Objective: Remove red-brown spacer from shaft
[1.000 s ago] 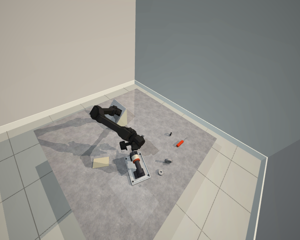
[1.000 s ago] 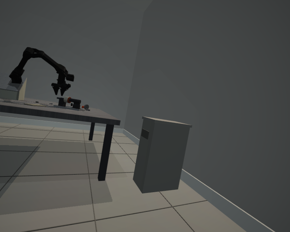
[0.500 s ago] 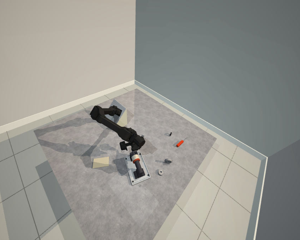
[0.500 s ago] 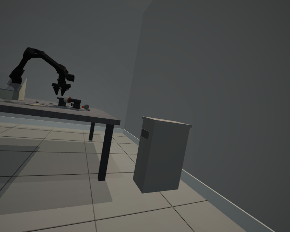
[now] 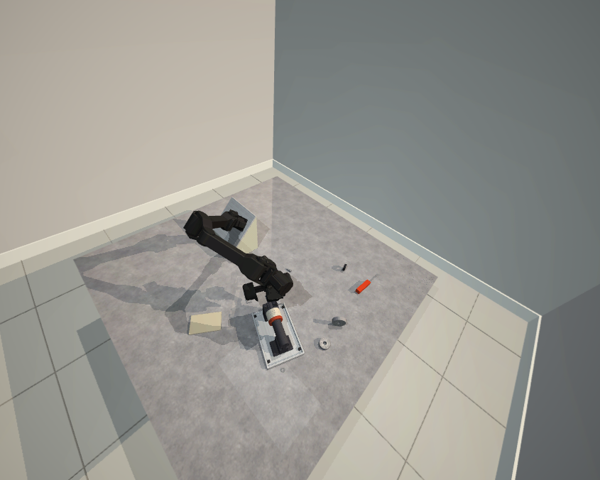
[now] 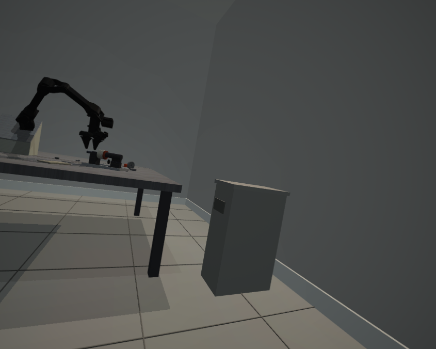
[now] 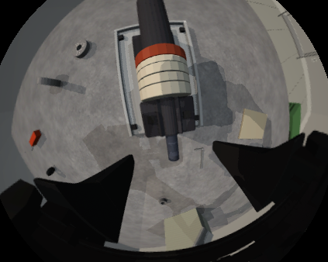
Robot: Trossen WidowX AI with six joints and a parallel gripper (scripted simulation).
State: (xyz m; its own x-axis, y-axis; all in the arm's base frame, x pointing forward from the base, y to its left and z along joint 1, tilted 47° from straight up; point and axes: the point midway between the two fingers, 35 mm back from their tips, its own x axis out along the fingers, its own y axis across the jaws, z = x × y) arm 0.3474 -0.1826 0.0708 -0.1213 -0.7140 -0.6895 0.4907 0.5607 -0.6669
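My gripper tip is now 60 mm short of the dark shaft, 30 mm to the left of it and 20 mm above it. Round my gripper tip: black piece: 140 mm ahead, 420 mm to the left, 80 mm below; beige card: 150 mm behind, 210 mm to the right, 100 mm below; red-brown spacer: 80 mm ahead, 50 mm to the right, 20 mm below.
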